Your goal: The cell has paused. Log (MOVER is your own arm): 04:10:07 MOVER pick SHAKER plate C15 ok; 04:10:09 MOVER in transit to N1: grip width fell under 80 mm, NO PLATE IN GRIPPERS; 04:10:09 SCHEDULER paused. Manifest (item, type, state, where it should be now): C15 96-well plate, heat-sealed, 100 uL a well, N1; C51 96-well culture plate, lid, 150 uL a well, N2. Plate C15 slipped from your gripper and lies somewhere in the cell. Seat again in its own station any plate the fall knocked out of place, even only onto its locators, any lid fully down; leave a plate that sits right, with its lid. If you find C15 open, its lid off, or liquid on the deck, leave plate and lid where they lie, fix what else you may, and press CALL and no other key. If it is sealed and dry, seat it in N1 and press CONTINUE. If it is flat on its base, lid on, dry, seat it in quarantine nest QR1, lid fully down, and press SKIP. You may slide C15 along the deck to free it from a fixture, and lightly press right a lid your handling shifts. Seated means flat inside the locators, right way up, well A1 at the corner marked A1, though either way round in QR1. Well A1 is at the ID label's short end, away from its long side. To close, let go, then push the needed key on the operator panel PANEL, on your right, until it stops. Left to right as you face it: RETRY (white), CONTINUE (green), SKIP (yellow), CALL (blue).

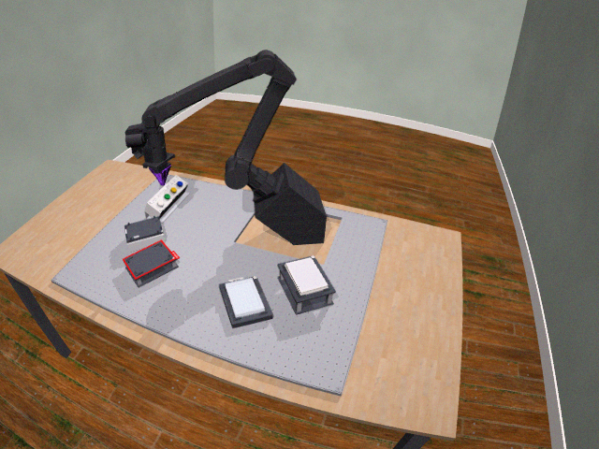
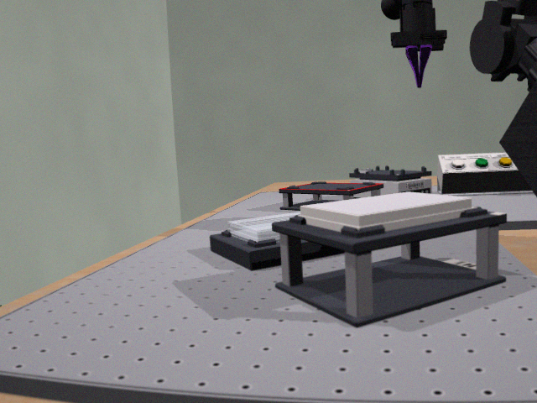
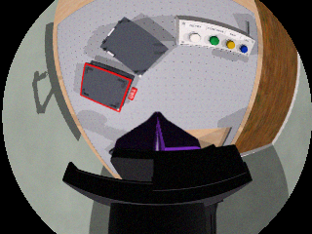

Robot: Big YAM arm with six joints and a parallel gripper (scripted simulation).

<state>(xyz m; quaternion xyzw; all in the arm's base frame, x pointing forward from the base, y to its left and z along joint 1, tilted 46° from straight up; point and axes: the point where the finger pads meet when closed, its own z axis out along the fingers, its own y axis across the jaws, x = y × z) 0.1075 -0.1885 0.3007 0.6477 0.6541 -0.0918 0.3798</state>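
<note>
My gripper is now 16 cm above the green key, 14 cm past it and 9 cm to the left of it. Round my hand: red-edged nest (19 cm below, 18 cm ahead, 1 cm to the left); then white key (16 cm below, 9 cm to the right, 9 cm behind); then yellow key (19 cm behind, 16 cm below, 9 cm to the right).
</note>
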